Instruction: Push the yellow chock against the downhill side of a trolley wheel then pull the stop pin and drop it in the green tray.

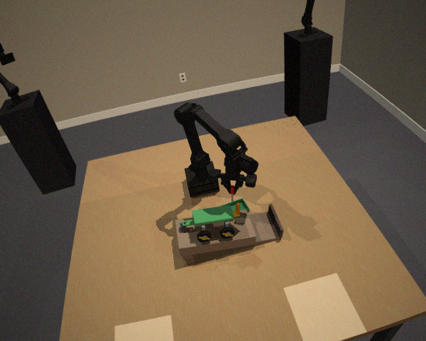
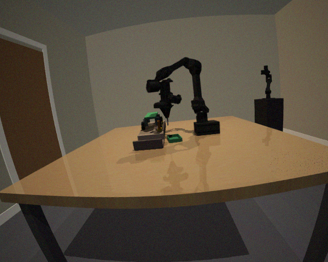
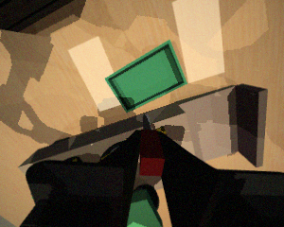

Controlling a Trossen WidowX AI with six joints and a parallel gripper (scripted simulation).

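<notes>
The green tray is 30 mm behind my gripper tip and 140 mm below it. Round my gripper tip: yellow chock: 50 mm ahead, 20 mm to the right, 50 mm below; trolley: 90 mm ahead, 120 mm to the right, 20 mm below; red-headed stop pin: right at my gripper tip.
</notes>
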